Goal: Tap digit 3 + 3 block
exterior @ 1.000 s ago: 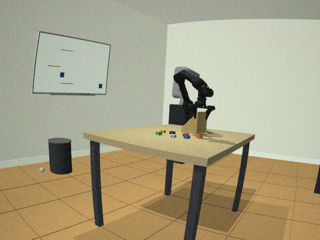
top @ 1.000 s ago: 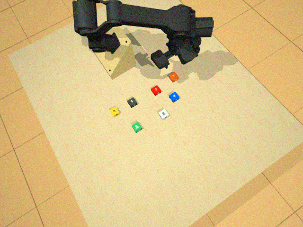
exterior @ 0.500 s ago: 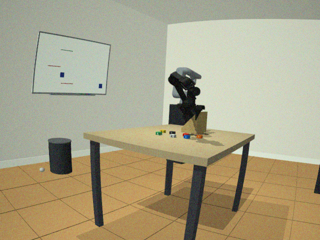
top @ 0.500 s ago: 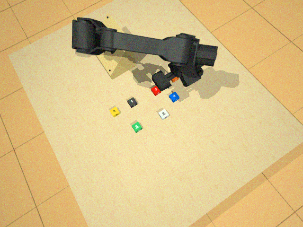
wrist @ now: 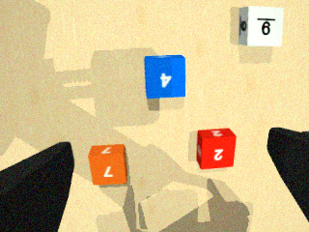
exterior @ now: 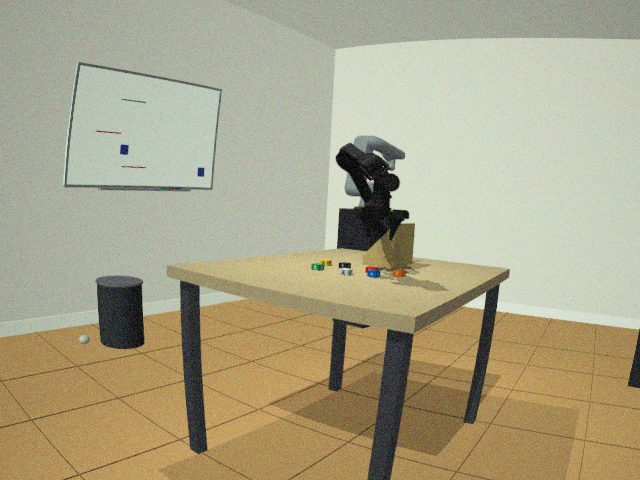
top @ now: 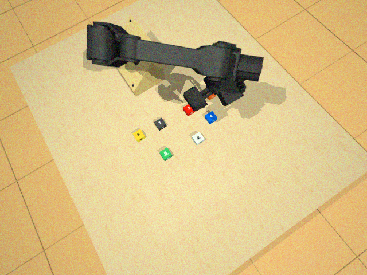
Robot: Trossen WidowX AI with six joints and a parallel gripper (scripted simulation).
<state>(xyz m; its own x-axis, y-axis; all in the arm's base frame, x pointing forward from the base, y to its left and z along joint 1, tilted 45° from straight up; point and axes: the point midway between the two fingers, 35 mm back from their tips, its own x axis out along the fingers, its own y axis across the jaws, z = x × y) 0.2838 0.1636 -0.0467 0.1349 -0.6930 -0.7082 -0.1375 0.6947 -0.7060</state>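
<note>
My gripper tip is now 6 cm short of the green block, 21 cm to the left of it and 11 cm above it. Also, from my gripper tip: blue block: 1 cm ahead, 1 cm to the right, 11 cm below; orange block: 8 cm behind, 4 cm to the left, 11 cm below; red block: 6 cm behind, 6 cm to the right, 11 cm below.
</note>
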